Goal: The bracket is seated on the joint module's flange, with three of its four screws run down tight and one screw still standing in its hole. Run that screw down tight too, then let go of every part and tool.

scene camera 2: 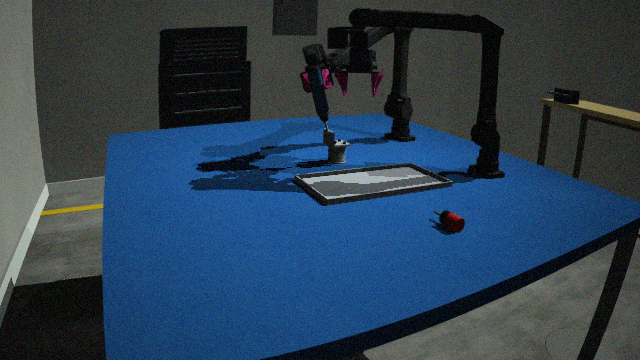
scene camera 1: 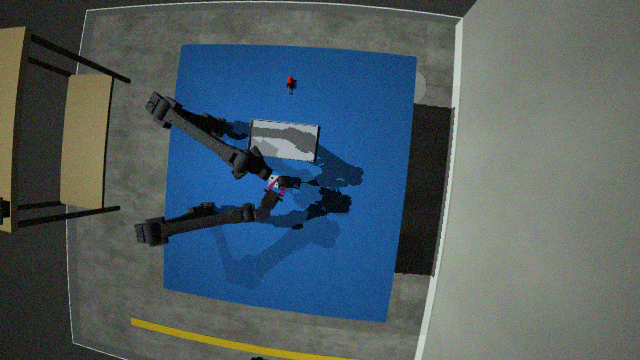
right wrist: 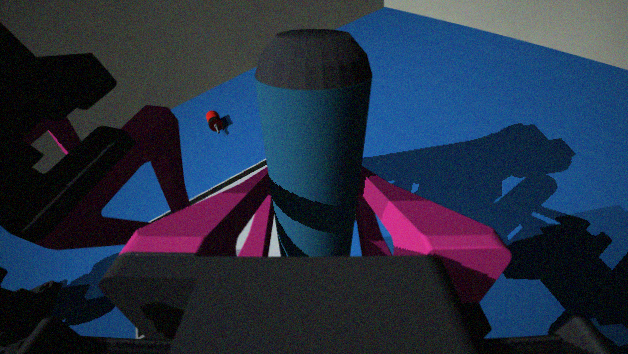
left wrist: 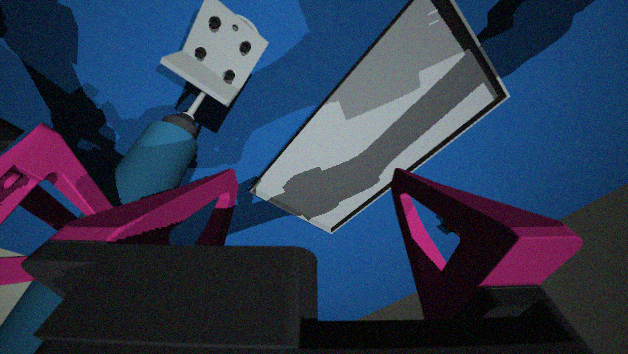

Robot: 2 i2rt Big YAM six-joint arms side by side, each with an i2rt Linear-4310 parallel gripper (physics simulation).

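Seen in the pictures: left gripper, fingertip midpoint: (scene camera 2: 359, 96) (scene camera 1: 263, 162) (right wrist: 140, 214) (left wrist: 314, 177); right gripper, fingertip midpoint: (scene camera 2: 317, 87) (right wrist: 314, 176); left arm's base at its link origin: (scene camera 2: 486, 173) (scene camera 1: 216, 127) (right wrist: 31, 321); right arm's base at its link origin: (scene camera 2: 399, 138) (scene camera 1: 207, 211).
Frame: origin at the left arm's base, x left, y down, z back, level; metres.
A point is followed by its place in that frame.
The pale bracket (scene camera 1: 273, 179) @[y -0.066, x -0.236, z -0.460 m] (scene camera 2: 341, 143) @[y -0.066, x -0.231, z -0.458 m] (left wrist: 222, 50) @[y -0.066, x -0.245, z -0.471 m] sits on the joint module (scene camera 2: 337, 155) @[y -0.029, x -0.217, z -0.477 m]. Four dark screw heads show in its plate in the left wrist view; which one stands higher I cannot tell. My right gripper (scene camera 2: 316, 81) @[y -0.258, x -0.202, z -0.558 m] (right wrist: 314, 176) @[y -0.258, x -0.202, z -0.558 m] is shut on the blue screwdriver (scene camera 2: 320, 97) @[y -0.227, x -0.197, z -0.548 m] (left wrist: 157, 160) @[y -0.209, x -0.221, z -0.518 m] (right wrist: 315, 125) @[y -0.306, x -0.227, z -0.562 m], which leans, shaft down. Its shaft meets the outline of the bracket's upright wall in the left wrist view; its tip is hidden there. My left gripper (scene camera 2: 359, 95) @[y -0.238, x -0.147, z -0.438 m] (left wrist: 314, 177) @[y -0.238, x -0.147, z -0.438 m] is open and empty, high above the table, beside the right gripper.
A shallow tray (scene camera 1: 305, 150) @[y -0.004, x -0.025, z -0.596 m] (scene camera 2: 387, 196) @[y 0.000, x 0.118, z -0.459 m] (left wrist: 320, 145) @[y -0.004, x -0.052, z -0.497 m] lies beside the module on the blue table top (scene camera 2: 225, 260) @[y 0.000, x 0.371, z -0.927 m]. A red-handled tool (scene camera 1: 290, 82) @[y -0.030, x 0.355, z -0.417 m] (scene camera 2: 452, 221) @[y -0.025, x 0.376, z -0.421 m] (right wrist: 213, 120) @[y -0.033, x 0.330, z -0.413 m] lies beyond the tray. The two grippers are close together above the module.
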